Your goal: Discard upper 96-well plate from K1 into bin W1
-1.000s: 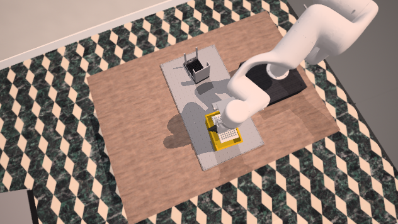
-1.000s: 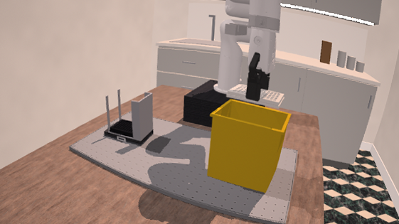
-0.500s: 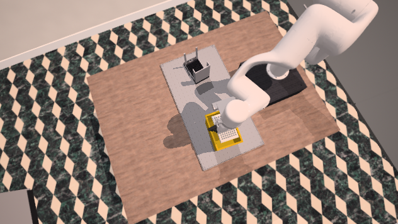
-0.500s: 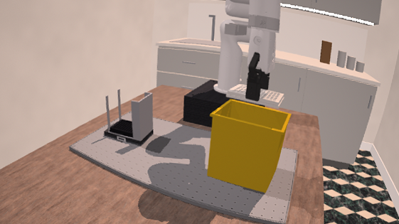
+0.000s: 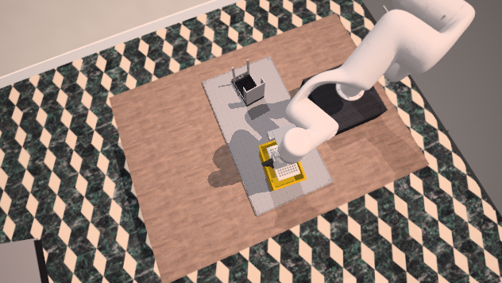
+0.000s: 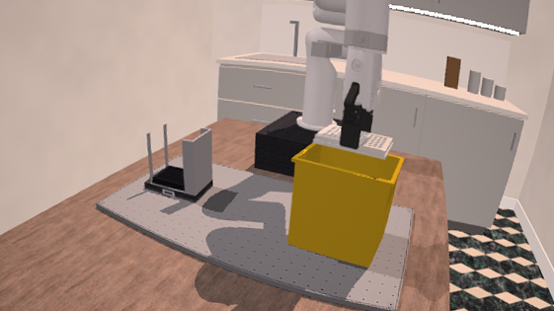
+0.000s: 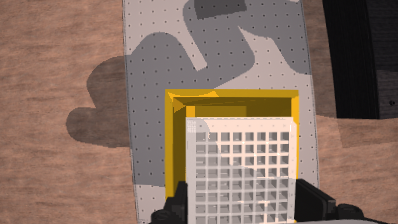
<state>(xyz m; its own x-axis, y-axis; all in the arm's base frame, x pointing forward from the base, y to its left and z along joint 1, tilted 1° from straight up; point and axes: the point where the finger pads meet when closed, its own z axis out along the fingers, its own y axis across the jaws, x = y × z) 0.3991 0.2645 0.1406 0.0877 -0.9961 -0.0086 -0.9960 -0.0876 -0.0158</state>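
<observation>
My gripper is now 10 mm above the white 96-well plate. Also, from my hand: yellow plastics bin 140 mm below; black plate 40 mm ahead, 410 mm to the right, 200 mm below; grey side wall 20 mm ahead, 340 mm to the right, 140 mm below.
</observation>
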